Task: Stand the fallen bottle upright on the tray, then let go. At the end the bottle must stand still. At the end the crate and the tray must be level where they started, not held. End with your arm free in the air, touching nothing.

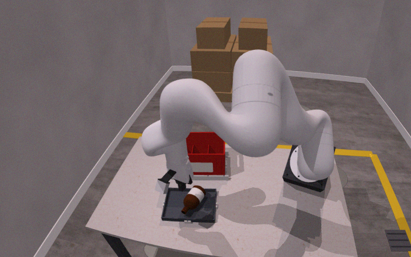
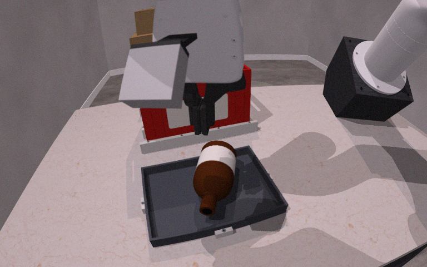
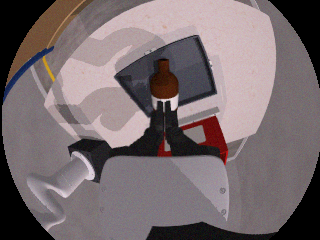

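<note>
The brown bottle lies 2 cm behind my hand, 5 cm to the right of it and 16 cm below it. The rest, counted from my hand: tray: 4 cm to the right, 19 cm below; then red crate: 1 cm behind, 33 cm to the right, 12 cm below.
</note>
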